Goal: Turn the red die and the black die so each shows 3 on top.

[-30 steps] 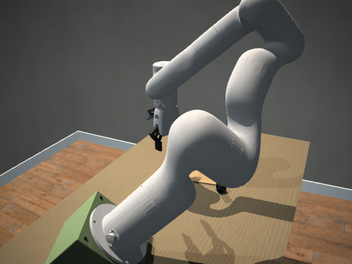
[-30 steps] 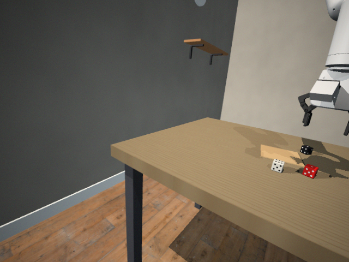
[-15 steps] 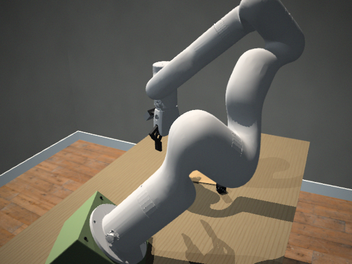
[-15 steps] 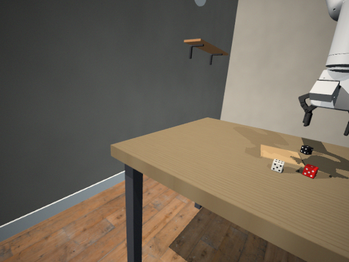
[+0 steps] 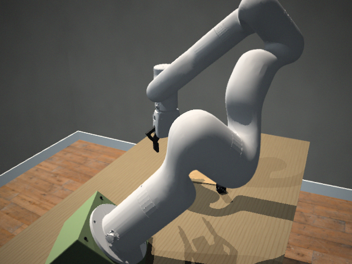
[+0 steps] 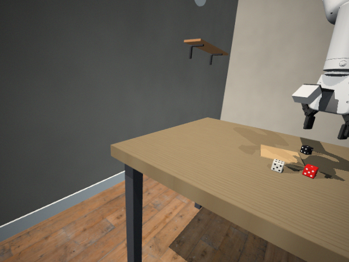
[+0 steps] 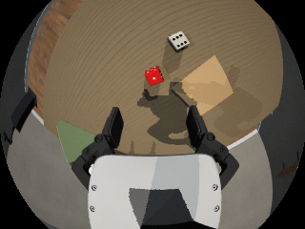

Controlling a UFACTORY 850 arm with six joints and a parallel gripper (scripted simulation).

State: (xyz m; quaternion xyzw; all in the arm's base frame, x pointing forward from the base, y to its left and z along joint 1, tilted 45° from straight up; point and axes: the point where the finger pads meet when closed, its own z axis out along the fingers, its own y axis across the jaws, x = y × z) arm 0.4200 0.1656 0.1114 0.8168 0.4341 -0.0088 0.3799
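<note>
Now: hand 13 cm above the red die. Round my hand: tan mat: 14 cm below, 12 cm to the right, 8 cm ahead; black die: 23 cm to the right, 13 cm below, 2 cm behind; white die: 13 cm below, 9 cm ahead, 3 cm to the left.
</note>
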